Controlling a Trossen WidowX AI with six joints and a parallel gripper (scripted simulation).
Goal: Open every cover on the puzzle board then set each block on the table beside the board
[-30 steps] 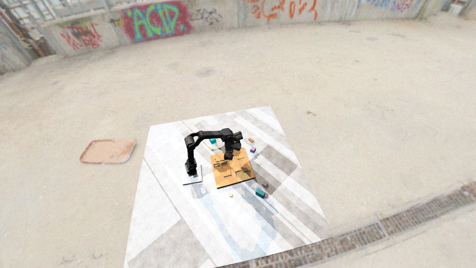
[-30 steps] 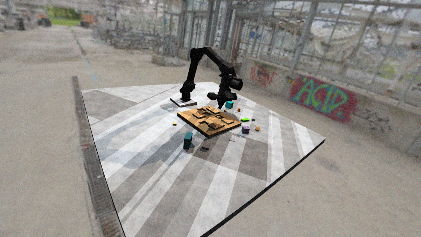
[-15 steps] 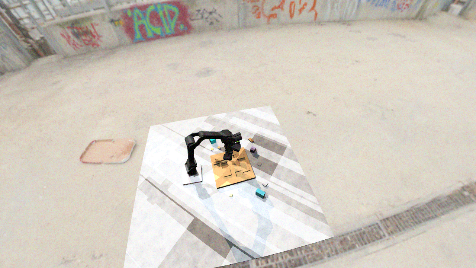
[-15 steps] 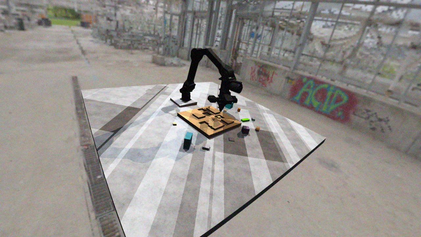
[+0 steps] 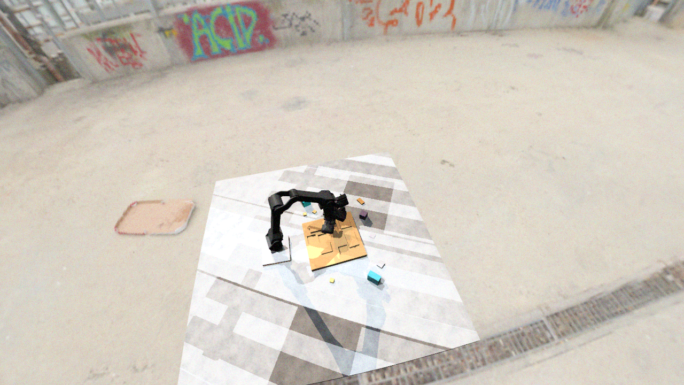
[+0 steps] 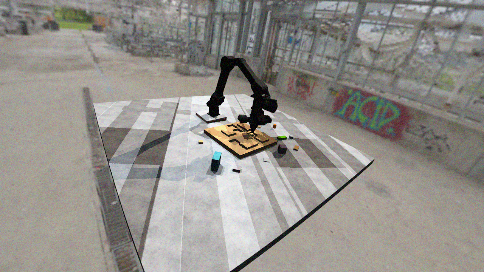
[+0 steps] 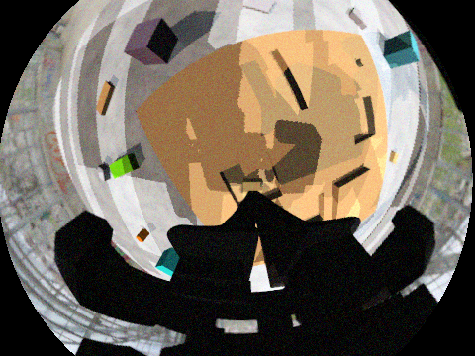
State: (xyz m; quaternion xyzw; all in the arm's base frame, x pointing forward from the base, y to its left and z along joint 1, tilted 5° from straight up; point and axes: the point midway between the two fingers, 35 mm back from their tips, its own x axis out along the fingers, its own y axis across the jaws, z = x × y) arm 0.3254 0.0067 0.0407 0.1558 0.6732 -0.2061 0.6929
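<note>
Right now my gripper tip is 1 cm past the tan puzzle board, 6 cm to the left of it and 1 cm above it. The rest, counted from my gripper tip: green block (12 cm ahead, 15 cm to the left, 2 cm below); purple cube (20 cm ahead, 1 cm to the left, 1 cm below); small orange block (25 cm to the left, 2 cm below).
</note>
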